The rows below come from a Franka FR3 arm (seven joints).
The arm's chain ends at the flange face. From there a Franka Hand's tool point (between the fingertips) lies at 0.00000 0.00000 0.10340 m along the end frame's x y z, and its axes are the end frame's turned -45 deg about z.
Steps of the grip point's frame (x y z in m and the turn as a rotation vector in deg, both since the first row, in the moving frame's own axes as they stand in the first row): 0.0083 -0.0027 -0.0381 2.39 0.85 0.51; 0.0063 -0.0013 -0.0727 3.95 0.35 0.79; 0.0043 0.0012 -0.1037 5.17 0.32 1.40
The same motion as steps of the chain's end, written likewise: 0.0059 -0.0036 -0.0380 2.29 -1.09 0.51; 0.0081 0.0001 -0.0725 3.04 -2.55 0.79; 0.0100 0.0049 -0.1033 3.88 -3.43 1.40
